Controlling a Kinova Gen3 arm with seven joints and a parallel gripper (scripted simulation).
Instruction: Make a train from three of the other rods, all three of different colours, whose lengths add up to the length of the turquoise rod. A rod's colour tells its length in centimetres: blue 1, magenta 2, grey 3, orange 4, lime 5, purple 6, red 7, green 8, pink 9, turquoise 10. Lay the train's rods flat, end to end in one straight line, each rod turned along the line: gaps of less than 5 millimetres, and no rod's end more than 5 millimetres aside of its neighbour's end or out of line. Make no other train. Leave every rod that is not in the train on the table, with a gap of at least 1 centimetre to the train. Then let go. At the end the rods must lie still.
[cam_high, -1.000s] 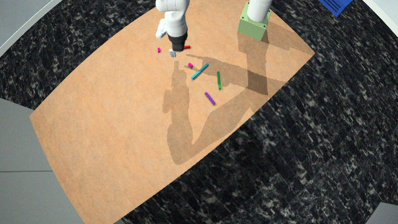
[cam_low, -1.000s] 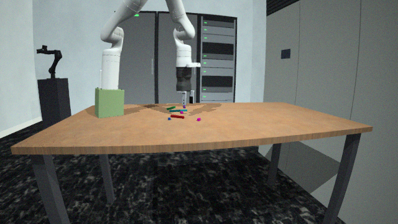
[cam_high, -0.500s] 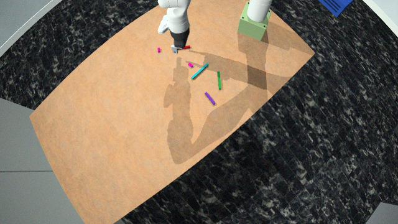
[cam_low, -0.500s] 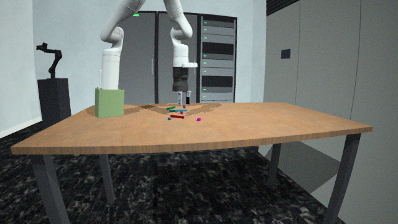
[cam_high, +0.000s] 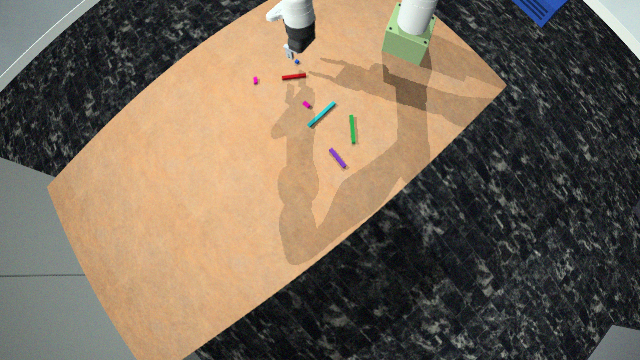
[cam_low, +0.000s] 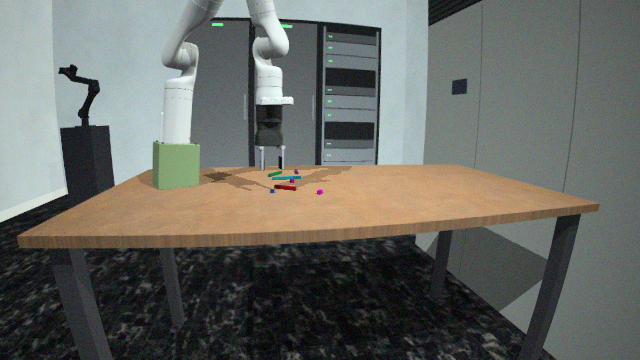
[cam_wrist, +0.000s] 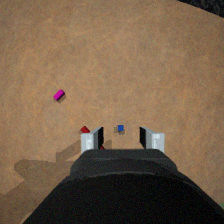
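Right now my hand is 8 cm above the blue rod. The rest, counted from my hand: turquoise rod (5 cm ahead, 19 cm to the left, 8 cm below); red rod (4 cm ahead, 4 cm to the left, 8 cm below); green rod (1 cm ahead, 27 cm to the left, 8 cm below).
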